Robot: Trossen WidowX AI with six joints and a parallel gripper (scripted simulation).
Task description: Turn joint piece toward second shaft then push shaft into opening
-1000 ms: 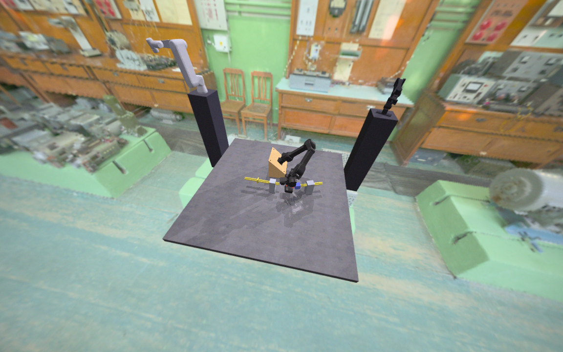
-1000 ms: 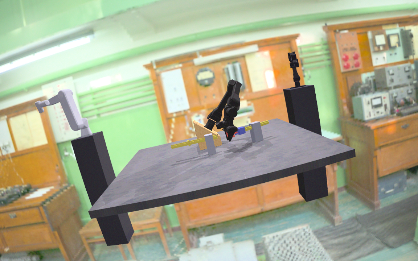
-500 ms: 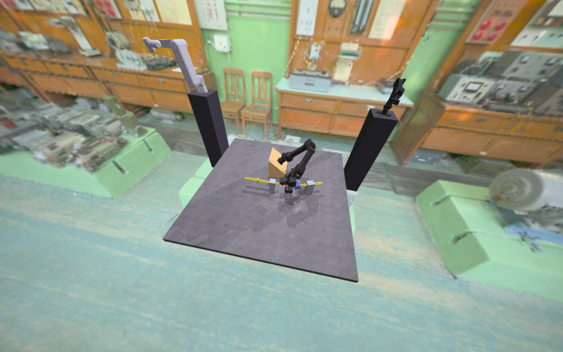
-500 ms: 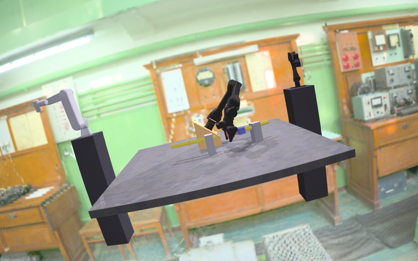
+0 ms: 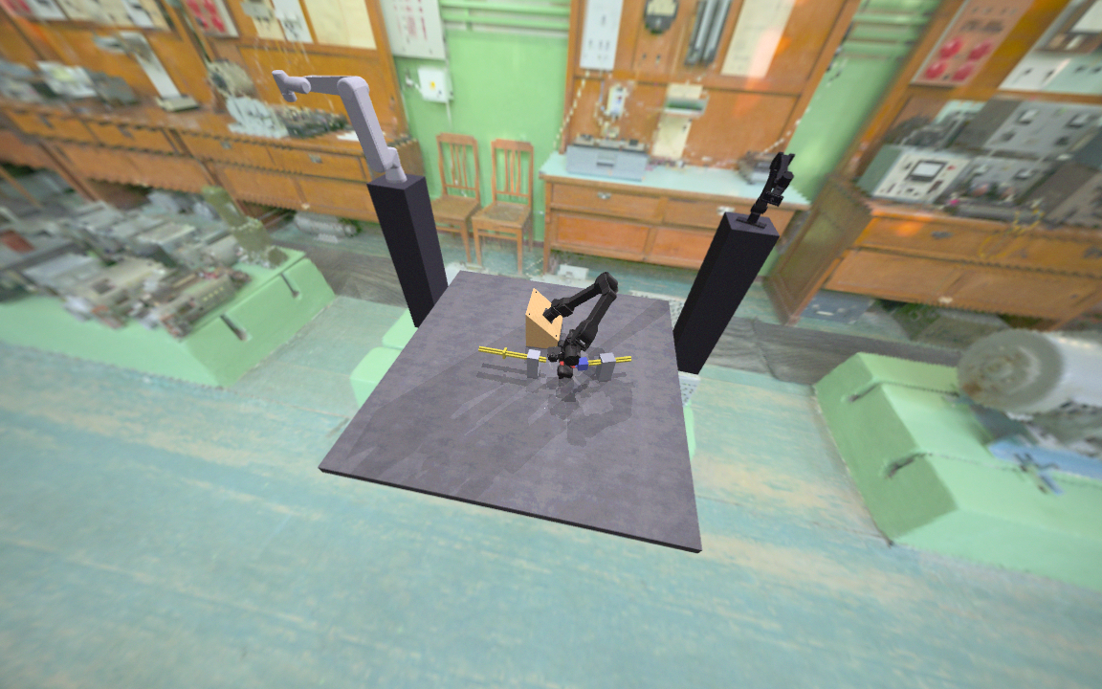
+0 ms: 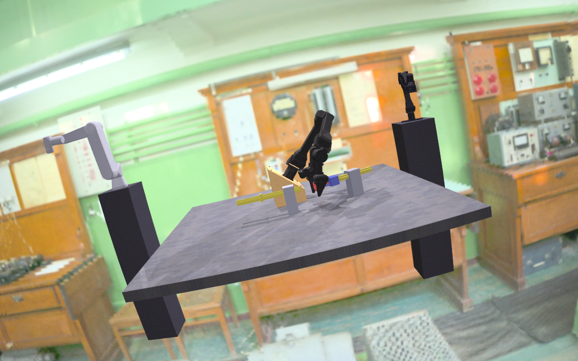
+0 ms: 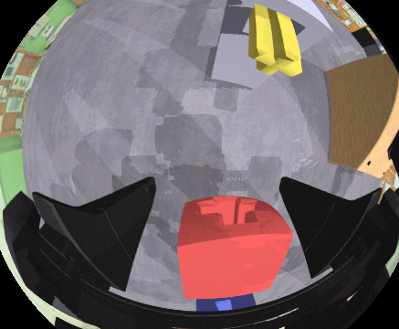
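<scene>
Right now the red square joint piece is 40 mm above my gripper tip and 20 mm to the left of it.
</scene>
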